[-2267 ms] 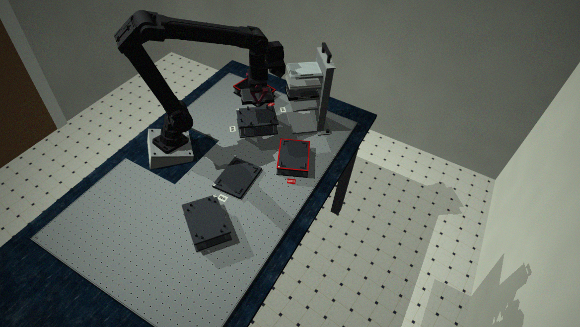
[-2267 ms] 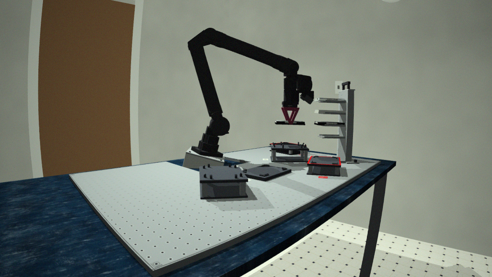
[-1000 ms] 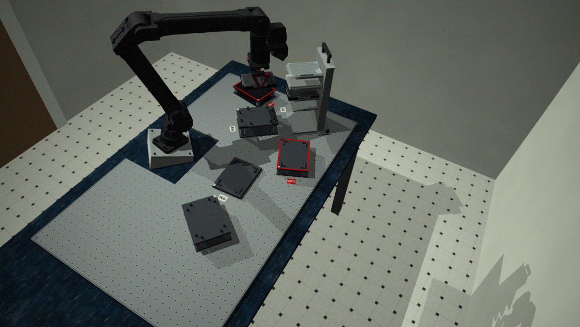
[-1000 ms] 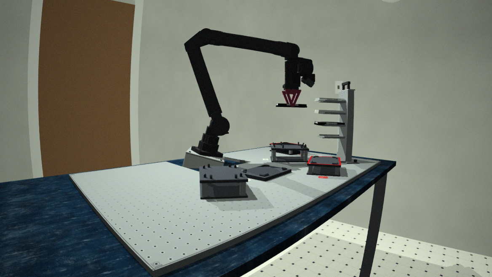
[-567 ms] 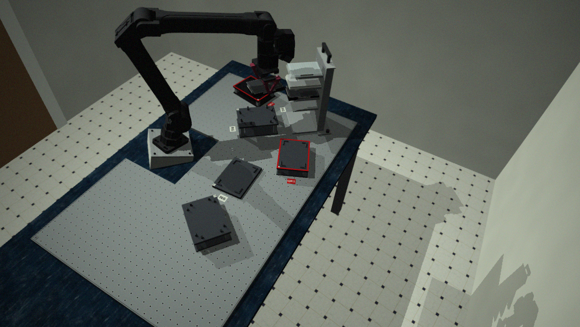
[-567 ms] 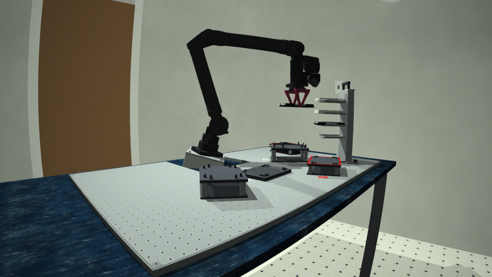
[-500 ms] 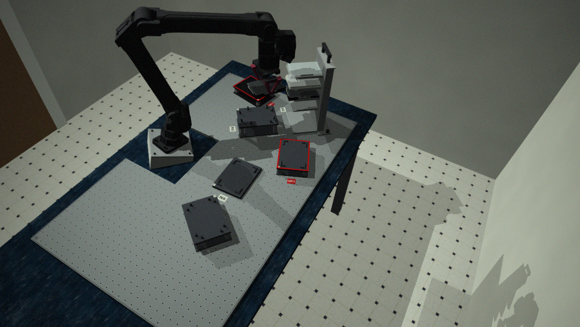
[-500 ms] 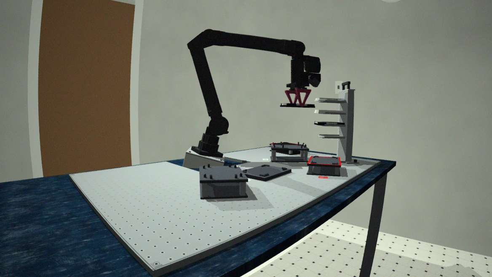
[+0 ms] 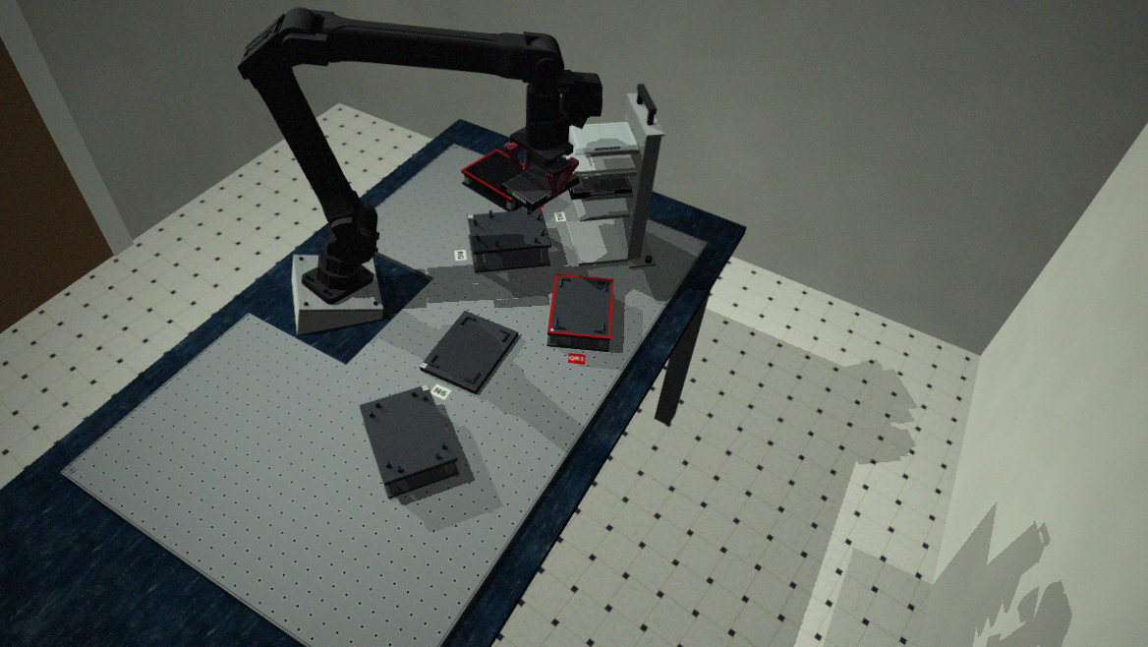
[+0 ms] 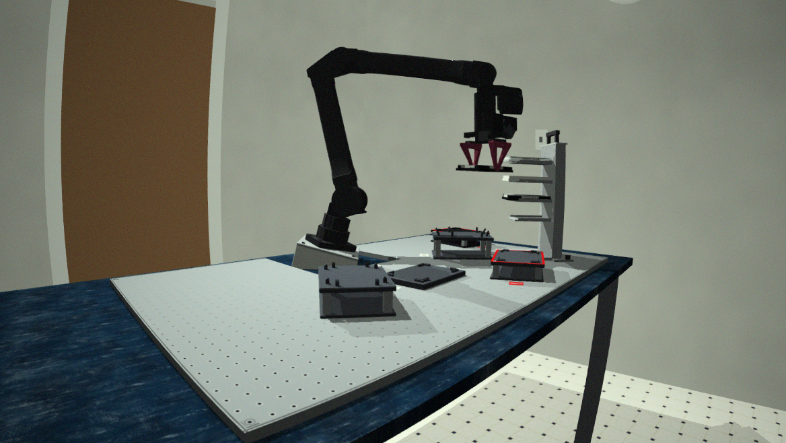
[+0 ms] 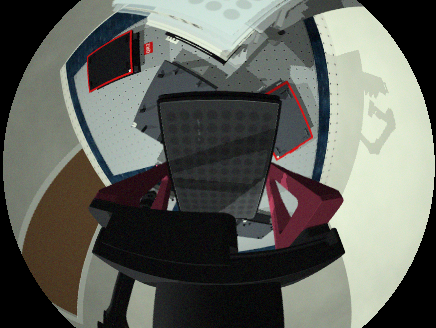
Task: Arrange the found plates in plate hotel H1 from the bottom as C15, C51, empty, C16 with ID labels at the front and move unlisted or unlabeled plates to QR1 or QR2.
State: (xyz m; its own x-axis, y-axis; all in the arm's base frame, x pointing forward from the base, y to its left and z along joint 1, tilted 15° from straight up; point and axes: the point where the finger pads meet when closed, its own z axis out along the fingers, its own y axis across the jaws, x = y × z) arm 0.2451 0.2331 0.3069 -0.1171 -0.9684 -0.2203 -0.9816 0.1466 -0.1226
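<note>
My gripper is now 210 mm above the quarantine nest QR1, 140 mm short of it and 40 mm to the left of it. From my hand the other things lie so: raised regrip nest RG (190 mm below, 100 mm behind, 30 mm to the left); plate hotel H1 (220 mm to the left, 90 mm below, 80 mm ahead); quarantine nest QR2 (250 mm behind, 210 mm below, 190 mm to the left).
</note>
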